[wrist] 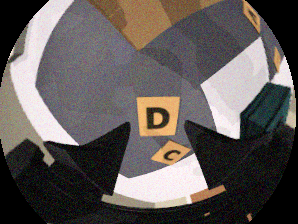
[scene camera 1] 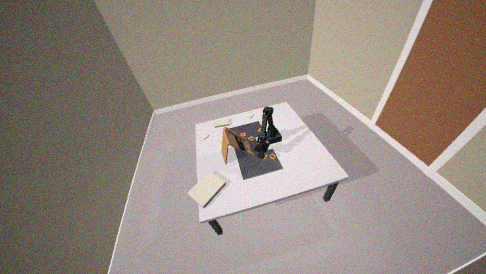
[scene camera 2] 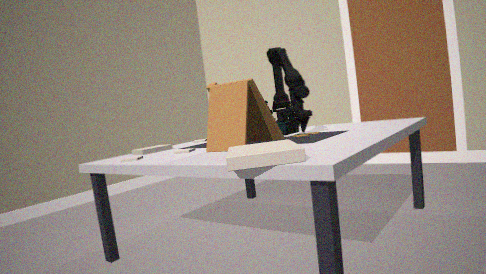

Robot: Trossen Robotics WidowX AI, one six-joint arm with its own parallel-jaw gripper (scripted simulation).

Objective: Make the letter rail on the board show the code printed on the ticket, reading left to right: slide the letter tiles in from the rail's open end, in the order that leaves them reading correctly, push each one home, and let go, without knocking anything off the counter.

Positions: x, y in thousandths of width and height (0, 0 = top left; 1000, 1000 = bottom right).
Labels:
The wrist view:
my gripper: 529, 556
orange letter tile: 532, 516
dark mat: 300, 342

